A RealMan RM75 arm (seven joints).
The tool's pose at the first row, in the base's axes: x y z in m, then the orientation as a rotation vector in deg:
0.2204 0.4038 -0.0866 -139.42 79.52 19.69
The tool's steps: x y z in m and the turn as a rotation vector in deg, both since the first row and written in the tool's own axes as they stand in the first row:
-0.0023 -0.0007 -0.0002 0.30 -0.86 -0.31
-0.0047 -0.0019 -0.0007 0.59 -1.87 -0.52
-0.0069 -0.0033 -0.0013 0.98 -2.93 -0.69
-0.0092 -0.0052 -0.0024 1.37 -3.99 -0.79
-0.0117 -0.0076 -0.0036 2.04 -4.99 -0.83
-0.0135 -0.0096 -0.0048 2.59 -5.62 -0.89
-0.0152 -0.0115 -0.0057 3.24 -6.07 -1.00
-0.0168 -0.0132 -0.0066 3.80 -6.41 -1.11
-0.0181 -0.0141 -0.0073 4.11 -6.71 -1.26
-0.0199 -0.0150 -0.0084 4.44 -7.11 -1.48
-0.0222 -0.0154 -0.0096 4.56 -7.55 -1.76
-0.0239 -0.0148 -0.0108 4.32 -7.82 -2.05
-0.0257 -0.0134 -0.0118 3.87 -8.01 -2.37
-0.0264 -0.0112 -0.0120 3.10 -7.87 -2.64
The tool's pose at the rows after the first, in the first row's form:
0.2199 0.4059 -0.0855 -138.94 78.73 20.39
0.2197 0.4081 -0.0840 -138.32 78.00 21.28
0.2199 0.4103 -0.0824 -137.57 77.28 22.16
0.2204 0.4126 -0.0803 -136.77 76.65 23.05
0.2213 0.4153 -0.0779 -135.75 76.08 23.65
0.2222 0.4172 -0.0759 -135.02 75.66 23.92
0.2230 0.4191 -0.0741 -134.34 75.24 23.90
0.2238 0.4208 -0.0725 -133.79 74.88 23.82
0.2239 0.4220 -0.0712 -133.47 74.52 23.88
0.2239 0.4234 -0.0694 -133.13 74.04 24.02
0.2231 0.4249 -0.0674 -132.97 73.49 24.35
0.2218 0.4255 -0.0658 -133.18 73.06 24.76
0.2197 0.4259 -0.0644 -133.61 72.65 25.24
0.2175 0.4253 -0.0644 -134.44 72.48 25.62

